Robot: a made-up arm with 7 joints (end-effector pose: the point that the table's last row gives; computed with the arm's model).
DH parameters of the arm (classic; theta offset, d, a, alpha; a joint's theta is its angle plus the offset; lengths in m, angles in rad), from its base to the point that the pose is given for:
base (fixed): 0 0 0 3.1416
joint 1: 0 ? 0 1.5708
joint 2: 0 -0.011 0 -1.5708
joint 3: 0 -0.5 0 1.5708
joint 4: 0 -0.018 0 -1.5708
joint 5: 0 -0.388 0 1.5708
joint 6: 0 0 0 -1.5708
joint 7: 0 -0.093 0 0
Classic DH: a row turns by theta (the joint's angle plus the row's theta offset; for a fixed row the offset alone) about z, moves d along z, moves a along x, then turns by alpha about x.
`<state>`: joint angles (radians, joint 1 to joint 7).
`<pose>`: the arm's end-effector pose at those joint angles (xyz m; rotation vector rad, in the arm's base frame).
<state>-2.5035 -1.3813 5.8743 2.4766 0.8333 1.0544 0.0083</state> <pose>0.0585 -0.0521 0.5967 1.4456 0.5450 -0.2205</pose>
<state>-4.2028 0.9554 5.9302 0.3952 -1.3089 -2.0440 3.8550</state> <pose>-0.4246 -0.6292 0.7031 1.5067 0.1741 1.0230</pose>
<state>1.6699 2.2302 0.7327 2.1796 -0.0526 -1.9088 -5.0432</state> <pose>-0.2702 -0.1174 -0.0748 -0.5545 -0.9540 -2.7187</pose>
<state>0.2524 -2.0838 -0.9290 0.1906 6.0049 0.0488 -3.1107</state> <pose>-0.8392 0.2736 -0.0753 -0.4014 1.2505 -1.3459</pose>
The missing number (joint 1, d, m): -0.34
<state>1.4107 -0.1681 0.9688 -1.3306 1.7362 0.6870 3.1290</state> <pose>0.2461 0.4580 0.8785 1.4573 -0.3293 0.1489</pose>
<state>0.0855 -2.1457 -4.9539 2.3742 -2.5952 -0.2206 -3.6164</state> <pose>-0.1743 -0.3147 0.3030 -1.8840 -0.9017 0.4431</pose>
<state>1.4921 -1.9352 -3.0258 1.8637 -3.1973 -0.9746 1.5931</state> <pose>0.0377 0.1423 -0.1358 -0.2115 2.2482 2.1318</pose>
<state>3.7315 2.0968 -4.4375 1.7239 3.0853 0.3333 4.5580</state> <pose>-0.1330 0.6459 0.2382 0.8393 -1.6920 1.1864</pose>
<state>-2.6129 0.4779 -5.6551 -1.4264 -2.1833 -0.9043 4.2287</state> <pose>-0.0273 -0.1943 1.0607 -2.7941 -0.6011 0.7556</pose>
